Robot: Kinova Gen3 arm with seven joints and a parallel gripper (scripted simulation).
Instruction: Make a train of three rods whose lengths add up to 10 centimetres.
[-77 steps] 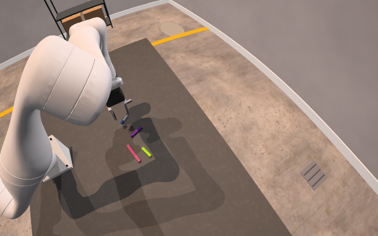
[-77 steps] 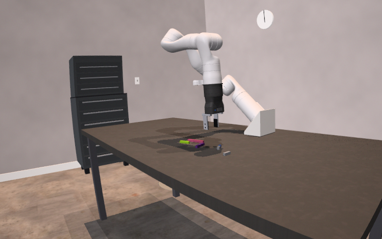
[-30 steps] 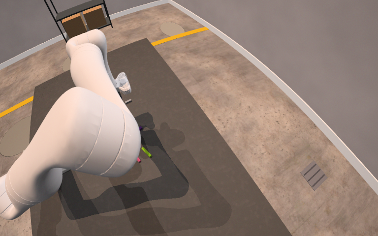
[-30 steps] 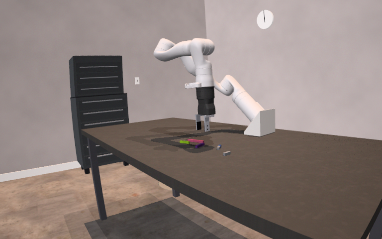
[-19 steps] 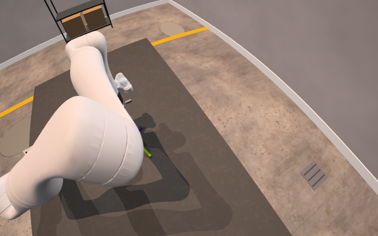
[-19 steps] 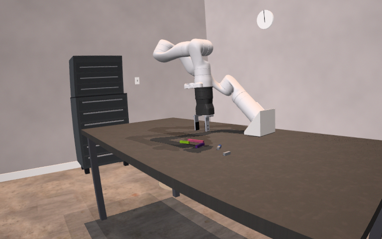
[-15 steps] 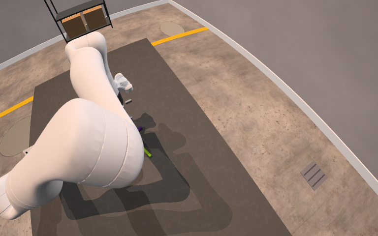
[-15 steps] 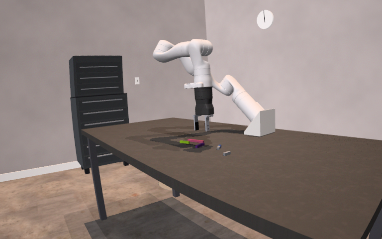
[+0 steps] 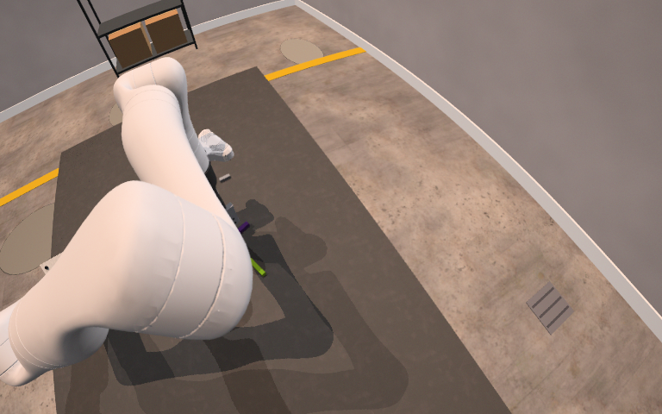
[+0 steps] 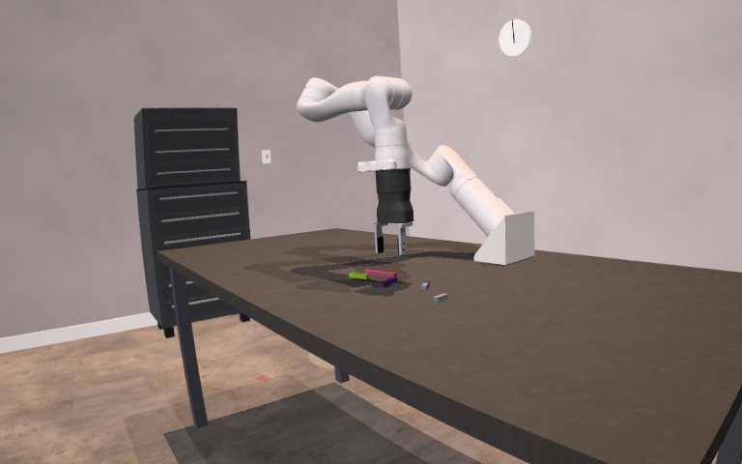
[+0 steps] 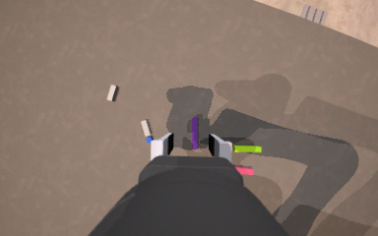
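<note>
Now: the purple rod 80 mm below my hand and 10 mm ahead of it. From my hand the other things lie so: lime rod 110 mm to the right, 80 mm below, 20 mm ahead; then pink rod 90 mm to the right, 80 mm below, 30 mm behind; then blue rod 80 mm below, 70 mm to the left, 40 mm behind.
</note>
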